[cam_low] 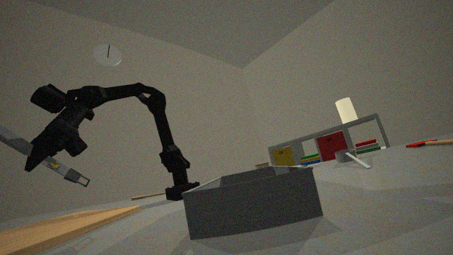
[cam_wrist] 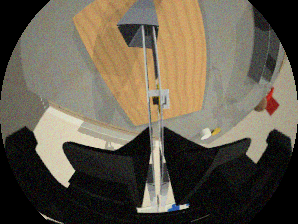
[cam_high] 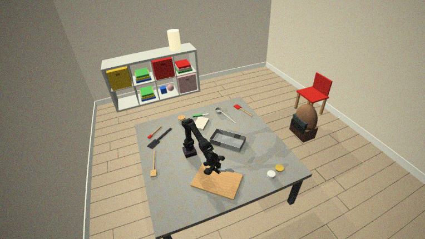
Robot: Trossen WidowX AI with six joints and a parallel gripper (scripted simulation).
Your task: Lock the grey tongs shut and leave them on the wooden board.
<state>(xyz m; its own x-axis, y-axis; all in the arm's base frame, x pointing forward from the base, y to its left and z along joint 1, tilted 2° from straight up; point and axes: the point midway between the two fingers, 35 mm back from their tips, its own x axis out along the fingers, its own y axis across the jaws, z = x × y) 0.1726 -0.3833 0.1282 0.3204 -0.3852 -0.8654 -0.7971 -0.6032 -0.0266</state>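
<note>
Right now my gripper tip is 2 cm past the wooden board, 4 cm to the right of it and 13 cm above it. Round my gripper tip: grey roasting tin: 19 cm ahead, 44 cm to the left, 11 cm below; yellow disc: 52 cm ahead, 2 cm to the left, 13 cm below; white puck: 42 cm ahead, 3 cm to the right, 12 cm below.
</note>
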